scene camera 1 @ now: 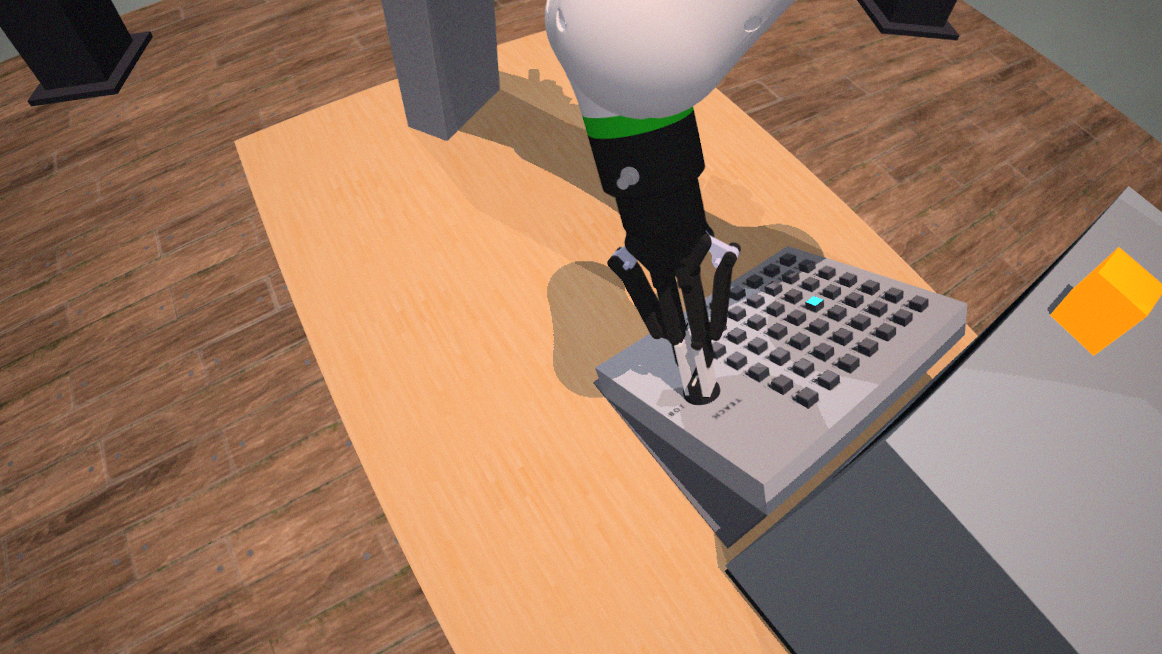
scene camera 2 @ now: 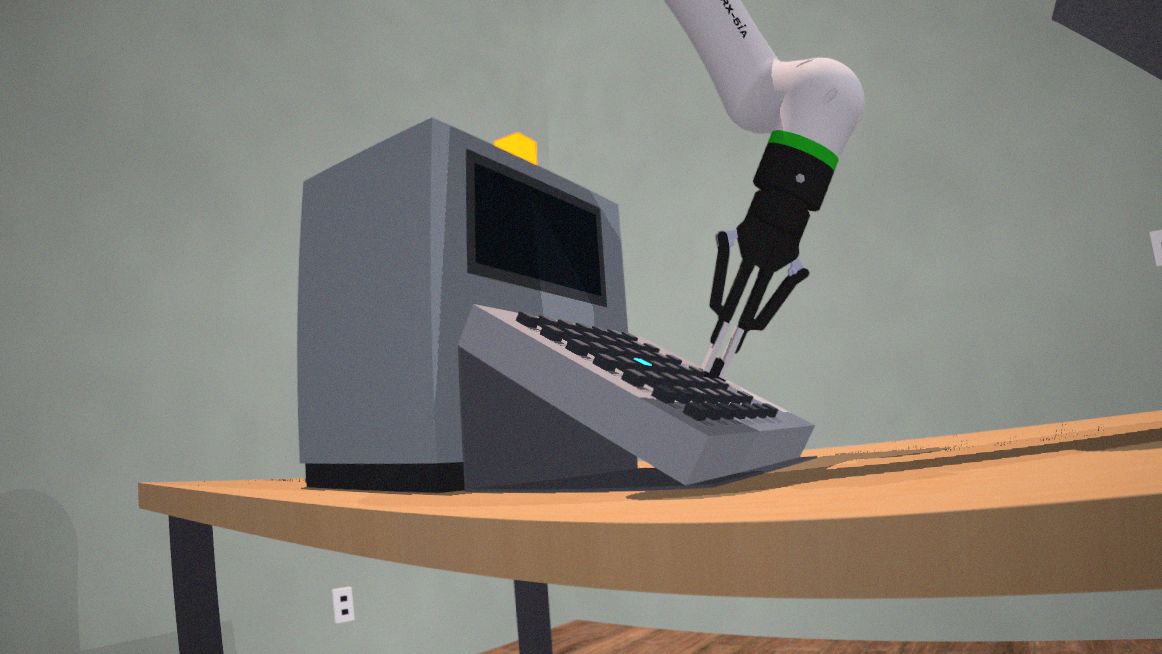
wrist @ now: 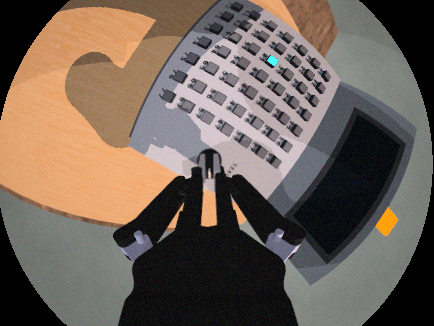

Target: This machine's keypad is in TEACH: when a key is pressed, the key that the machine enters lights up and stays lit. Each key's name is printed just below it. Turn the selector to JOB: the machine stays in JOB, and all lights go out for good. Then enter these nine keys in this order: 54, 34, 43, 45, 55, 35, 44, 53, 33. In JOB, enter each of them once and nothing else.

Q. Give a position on a grey machine body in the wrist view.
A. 343, 182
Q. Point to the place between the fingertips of my gripper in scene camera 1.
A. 701, 388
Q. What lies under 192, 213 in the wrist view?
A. My gripper.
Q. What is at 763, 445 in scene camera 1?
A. A grey sloped keypad.
